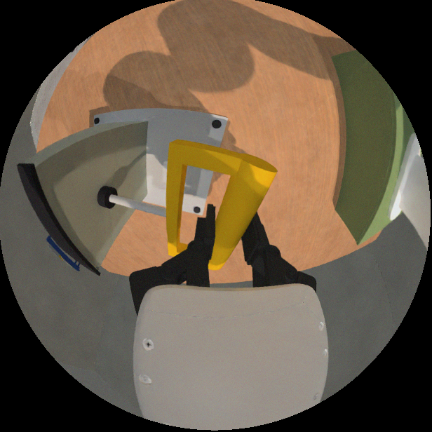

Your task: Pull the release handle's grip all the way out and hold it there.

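Observation:
The release handle's yellow grip (pixel 243 200) is a thick bar joined to a rectangular yellow frame. A light metal rod (pixel 137 205) runs from the frame to a black collar (pixel 107 197) on the face of a grey-beige housing (pixel 95 170); a clear length of rod shows between them. My gripper (pixel 228 218) is shut on the yellow grip, one black finger inside the frame's opening and the other on the outer right side. The lower end of the grip is partly hidden behind the fingers.
The housing stands on a grey base plate (pixel 170 125) with dark bolts, on a wooden table top (pixel 290 115). A green block-like object (pixel 367 140) stands at the right, with a whitish rounded thing (pixel 417 185) beyond it. The housing has a black edge (pixel 55 220) at left.

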